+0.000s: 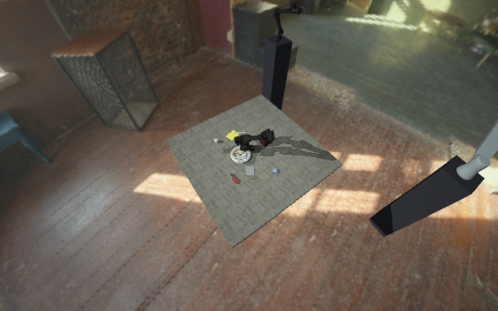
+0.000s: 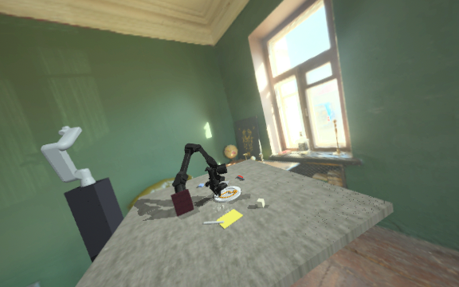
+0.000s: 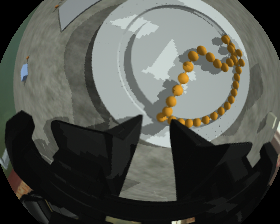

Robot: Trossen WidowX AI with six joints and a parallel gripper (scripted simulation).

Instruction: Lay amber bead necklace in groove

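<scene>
My gripper tip is now 7 cm short of the board, 1 cm to the right of it and 1 cm above it. The rest, counted from my gripper tip: grey square (8 cm ahead, 22 cm to the left, 2 cm below); white stick (7 cm behind, 25 cm to the right, 1 cm below); yellow card (2 cm ahead, 26 cm to the right, 2 cm below).
</scene>
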